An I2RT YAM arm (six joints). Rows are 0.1 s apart.
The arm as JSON. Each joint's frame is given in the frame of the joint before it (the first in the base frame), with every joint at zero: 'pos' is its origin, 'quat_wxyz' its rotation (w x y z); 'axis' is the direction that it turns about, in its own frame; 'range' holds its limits. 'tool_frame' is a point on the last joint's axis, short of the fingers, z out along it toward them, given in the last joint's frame.
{
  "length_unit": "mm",
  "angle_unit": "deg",
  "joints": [
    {
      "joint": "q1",
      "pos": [
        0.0,
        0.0,
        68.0
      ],
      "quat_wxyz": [
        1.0,
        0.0,
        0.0,
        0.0
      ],
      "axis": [
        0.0,
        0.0,
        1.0
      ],
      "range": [
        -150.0,
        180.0
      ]
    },
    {
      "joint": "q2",
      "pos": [
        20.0,
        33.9,
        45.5
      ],
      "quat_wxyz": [
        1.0,
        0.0,
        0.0,
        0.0
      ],
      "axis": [
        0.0,
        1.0,
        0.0
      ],
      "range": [
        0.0,
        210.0
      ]
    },
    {
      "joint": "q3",
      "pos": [
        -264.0,
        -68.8,
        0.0
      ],
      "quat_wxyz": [
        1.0,
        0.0,
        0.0,
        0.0
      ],
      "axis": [
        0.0,
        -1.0,
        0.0
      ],
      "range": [
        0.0,
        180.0
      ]
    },
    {
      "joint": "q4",
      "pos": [
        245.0,
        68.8,
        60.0
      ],
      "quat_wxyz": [
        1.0,
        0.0,
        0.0,
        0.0
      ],
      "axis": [
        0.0,
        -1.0,
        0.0
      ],
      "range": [
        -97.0,
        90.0
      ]
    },
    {
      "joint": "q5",
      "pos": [
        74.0,
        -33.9,
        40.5
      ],
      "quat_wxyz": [
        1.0,
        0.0,
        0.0,
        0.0
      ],
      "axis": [
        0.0,
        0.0,
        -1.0
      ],
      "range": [
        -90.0,
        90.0
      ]
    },
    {
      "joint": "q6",
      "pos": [
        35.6,
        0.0,
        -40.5
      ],
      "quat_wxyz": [
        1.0,
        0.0,
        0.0,
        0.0
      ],
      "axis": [
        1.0,
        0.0,
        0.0
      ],
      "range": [
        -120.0,
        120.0
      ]
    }
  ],
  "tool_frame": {
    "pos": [
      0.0,
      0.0,
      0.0
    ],
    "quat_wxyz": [
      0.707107,
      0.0,
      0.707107,
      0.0
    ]
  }
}
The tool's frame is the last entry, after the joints.
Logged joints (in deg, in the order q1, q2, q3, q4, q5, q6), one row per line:
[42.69 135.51 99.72 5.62 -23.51 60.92]
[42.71 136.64 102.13 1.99 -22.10 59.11]
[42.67 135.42 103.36 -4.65 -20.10 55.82]
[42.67 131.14 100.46 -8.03 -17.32 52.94]
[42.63 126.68 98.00 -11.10 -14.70 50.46]
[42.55 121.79 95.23 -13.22 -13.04 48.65]
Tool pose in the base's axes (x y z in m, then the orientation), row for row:
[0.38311 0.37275 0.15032 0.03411 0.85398 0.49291 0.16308]
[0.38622 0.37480 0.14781 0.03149 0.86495 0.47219 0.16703]
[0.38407 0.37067 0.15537 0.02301 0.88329 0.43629 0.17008]
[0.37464 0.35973 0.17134 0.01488 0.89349 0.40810 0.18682]
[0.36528 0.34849 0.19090 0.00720 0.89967 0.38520 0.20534]
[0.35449 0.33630 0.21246 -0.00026 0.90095 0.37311 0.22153]
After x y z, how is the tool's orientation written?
As a quaternion, x y z w.
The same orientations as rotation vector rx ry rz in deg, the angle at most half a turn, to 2 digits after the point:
[5.57 139.55 80.55]
[5.13 141.04 77.00]
[3.75 143.79 71.02]
[2.40 144.13 65.83]
[1.15 143.68 61.52]
[-0.04 142.65 59.08]

